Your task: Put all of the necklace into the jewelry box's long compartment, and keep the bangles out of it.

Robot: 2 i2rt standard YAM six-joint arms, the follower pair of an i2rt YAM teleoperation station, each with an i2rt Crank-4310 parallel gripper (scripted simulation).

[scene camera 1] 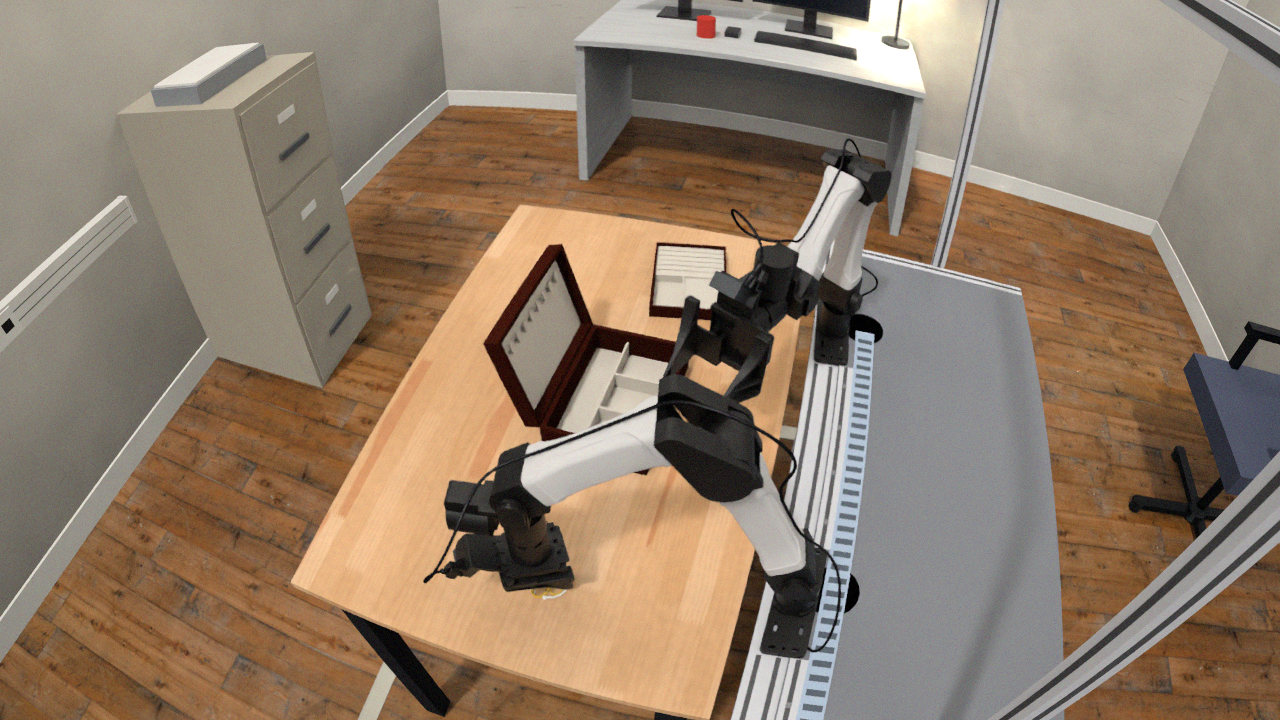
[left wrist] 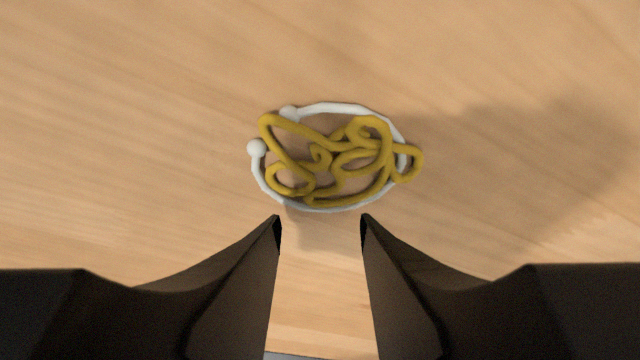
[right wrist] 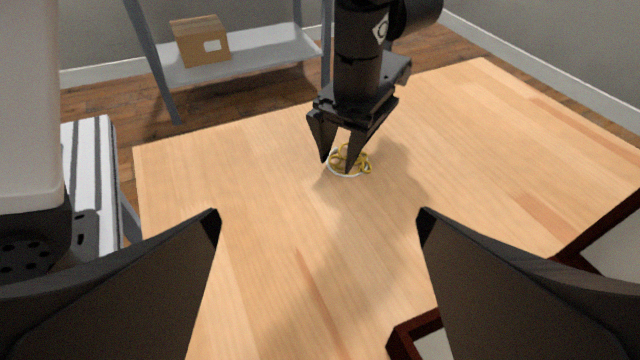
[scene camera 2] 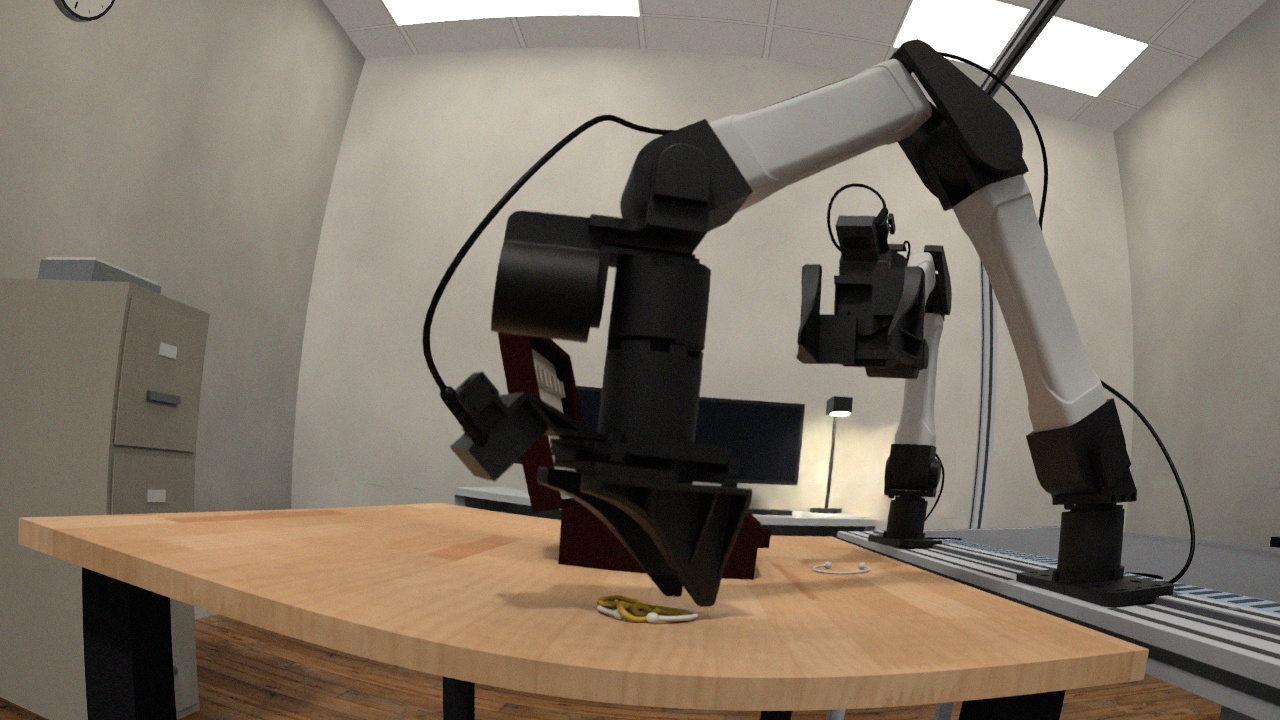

Labels:
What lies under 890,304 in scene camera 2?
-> My right gripper.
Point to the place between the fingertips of my right gripper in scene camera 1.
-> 688,396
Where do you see a white bangle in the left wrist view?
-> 256,148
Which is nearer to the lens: the jewelry box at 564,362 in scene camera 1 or the separate tray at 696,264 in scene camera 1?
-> The jewelry box.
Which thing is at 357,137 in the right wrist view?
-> My left gripper.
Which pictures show my left gripper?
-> Scene camera 1, the left wrist view, the right wrist view and scene camera 2: all of them.

